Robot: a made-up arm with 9 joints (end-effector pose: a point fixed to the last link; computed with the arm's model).
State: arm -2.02 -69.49 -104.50 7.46 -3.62 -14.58 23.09 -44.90 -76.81
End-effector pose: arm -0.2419 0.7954 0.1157 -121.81 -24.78 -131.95
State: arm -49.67 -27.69 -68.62 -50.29 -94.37 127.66 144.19 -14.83 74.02
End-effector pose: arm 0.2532 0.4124 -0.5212 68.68 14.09 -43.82
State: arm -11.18 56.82 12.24 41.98 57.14 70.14 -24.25 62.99 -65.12
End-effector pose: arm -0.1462 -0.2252 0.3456 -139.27 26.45 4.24
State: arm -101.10 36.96 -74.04 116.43 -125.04 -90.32 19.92 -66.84 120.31
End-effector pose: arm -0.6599 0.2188 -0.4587 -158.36 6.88 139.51
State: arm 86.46 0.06 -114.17 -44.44 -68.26 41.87 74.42 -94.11 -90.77
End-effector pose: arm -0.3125 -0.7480 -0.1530 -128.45 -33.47 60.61
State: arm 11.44 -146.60 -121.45 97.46 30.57 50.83 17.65 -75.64 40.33
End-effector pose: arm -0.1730 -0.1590 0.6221 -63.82 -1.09 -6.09
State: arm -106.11 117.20 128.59 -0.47 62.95 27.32 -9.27 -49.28 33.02
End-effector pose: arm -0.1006 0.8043 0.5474 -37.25 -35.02 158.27
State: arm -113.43 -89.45 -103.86 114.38 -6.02 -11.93 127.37 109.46 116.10
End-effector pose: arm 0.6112 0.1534 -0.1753 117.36 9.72 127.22
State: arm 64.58 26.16 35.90 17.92 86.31 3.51 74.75 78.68 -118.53
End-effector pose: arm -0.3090 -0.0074 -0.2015 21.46 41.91 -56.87
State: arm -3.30 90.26 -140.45 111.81 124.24 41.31 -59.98 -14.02 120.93
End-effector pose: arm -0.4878 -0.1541 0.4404 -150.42 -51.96 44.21
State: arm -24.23 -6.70 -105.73 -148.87 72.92 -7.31 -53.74 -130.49 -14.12
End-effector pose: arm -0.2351 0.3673 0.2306 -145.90 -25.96 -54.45
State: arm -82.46 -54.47 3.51 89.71 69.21 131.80 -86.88 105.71 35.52
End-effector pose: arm 0.5183 0.3157 0.2985 -119.21 -46.18 167.14
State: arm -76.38 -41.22 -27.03 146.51 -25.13 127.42 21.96 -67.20 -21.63
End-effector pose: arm 0.0066 -0.1556 -0.6610 75.36 1.09 125.24
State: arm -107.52 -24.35 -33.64 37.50 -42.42 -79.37 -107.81 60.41 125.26
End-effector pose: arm 0.9160 -0.1794 -0.1539 172.83 -68.94 -69.50
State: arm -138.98 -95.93 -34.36 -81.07 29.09 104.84 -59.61 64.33 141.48
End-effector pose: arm 0.7474 -0.4342 0.0638 -20.80 61.75 -6.80
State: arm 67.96 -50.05 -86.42 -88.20 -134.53 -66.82 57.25 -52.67 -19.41
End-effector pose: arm -0.0303 -0.4895 0.1387 -124.98 -76.61 110.34
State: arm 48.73 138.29 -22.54 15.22 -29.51 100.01 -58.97 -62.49 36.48
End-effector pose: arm -0.0057 -0.8278 0.6380 149.32 5.95 -155.39
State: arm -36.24 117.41 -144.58 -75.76 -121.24 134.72 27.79 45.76 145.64
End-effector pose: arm -0.6175 0.5398 -0.1353 166.02 16.77 76.92
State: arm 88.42 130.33 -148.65 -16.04 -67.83 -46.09 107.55 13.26 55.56
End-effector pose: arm 0.2842 -0.0883 0.3527 108.69 -18.69 21.88
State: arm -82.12 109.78 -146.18 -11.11 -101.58 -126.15 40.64 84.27 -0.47
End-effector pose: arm 0.2686 0.4732 0.3028 120.21 15.10 -82.56
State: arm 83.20 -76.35 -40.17 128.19 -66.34 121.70 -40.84 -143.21 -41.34
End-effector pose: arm -0.3207 -0.0477 -0.5346 8.61 -52.11 -7.67
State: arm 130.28 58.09 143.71 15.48 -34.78 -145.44 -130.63 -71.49 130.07
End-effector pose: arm 0.8424 -0.3004 -0.1650 87.39 11.13 -43.32
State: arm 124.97 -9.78 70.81 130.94 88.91 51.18 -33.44 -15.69 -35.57
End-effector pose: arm 0.2377 -0.0030 -0.0996 -172.82 15.54 0.10
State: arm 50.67 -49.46 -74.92 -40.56 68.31 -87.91 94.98 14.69 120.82
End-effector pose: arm -0.5131 -0.5367 0.0065 -94.77 48.13 -103.67
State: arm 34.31 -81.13 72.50 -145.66 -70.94 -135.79 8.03 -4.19 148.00
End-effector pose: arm -0.8616 -0.3049 -0.2632 -46.27 47.46 -135.48
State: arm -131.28 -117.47 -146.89 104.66 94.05 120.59 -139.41 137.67 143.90
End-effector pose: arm 1.1039 -0.3405 0.4698 -128.07 -44.48 -106.43
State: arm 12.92 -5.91 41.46 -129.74 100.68 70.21 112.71 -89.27 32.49
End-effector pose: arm 0.0860 -0.5977 -0.0428 -136.69 42.47 -21.26
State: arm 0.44 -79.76 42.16 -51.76 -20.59 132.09 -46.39 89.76 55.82
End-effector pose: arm 0.0891 0.9276 0.0273 96.63 -42.59 49.84
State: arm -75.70 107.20 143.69 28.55 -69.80 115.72 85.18 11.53 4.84
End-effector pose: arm -0.1109 0.7075 0.6430 137.37 -1.51 -22.92
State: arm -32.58 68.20 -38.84 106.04 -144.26 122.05 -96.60 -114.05 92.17
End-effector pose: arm -0.7445 -0.4308 0.2582 -24.95 -46.95 -156.30
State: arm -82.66 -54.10 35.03 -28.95 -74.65 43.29 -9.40 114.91 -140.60
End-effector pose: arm 0.6516 0.1684 0.1153 -15.10 13.47 146.41
